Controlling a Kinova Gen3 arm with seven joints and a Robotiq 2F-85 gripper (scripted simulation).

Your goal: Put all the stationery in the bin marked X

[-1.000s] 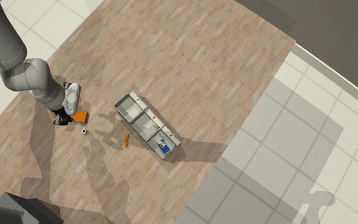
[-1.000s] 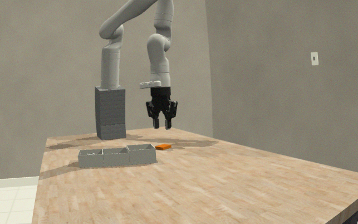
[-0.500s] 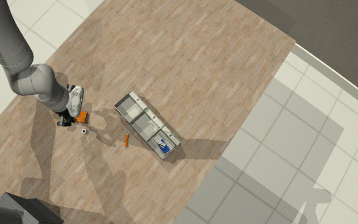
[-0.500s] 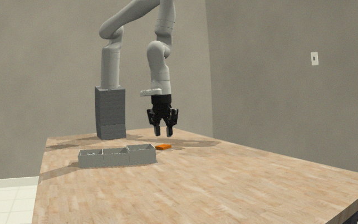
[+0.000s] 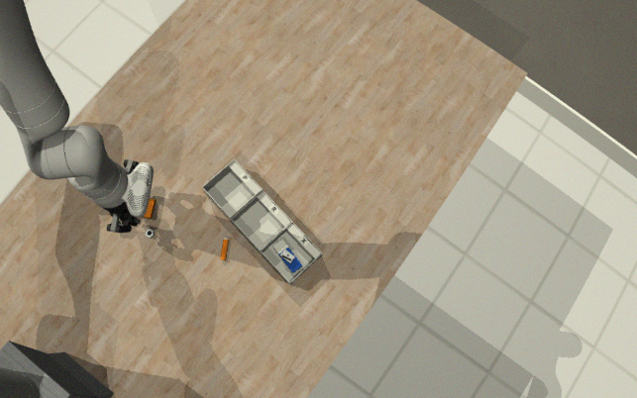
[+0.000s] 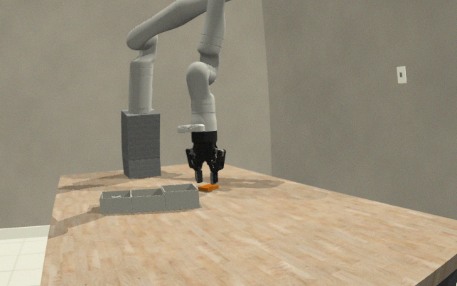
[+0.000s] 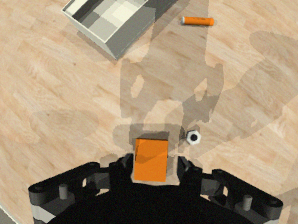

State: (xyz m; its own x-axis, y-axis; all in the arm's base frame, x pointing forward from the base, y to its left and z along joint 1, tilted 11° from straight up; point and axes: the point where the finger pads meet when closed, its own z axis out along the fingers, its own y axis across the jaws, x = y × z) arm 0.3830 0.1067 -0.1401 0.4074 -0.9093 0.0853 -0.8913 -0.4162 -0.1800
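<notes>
Now: the flat orange block 3 cm below my hand. Round my hand: orange stick: 19 cm to the right, 3 cm below, 3 cm ahead; blue flat thing: 29 cm to the right, 9 cm ahead, 2 cm below; black ring-like part: 5 cm to the right, 3 cm below, 3 cm behind.
</notes>
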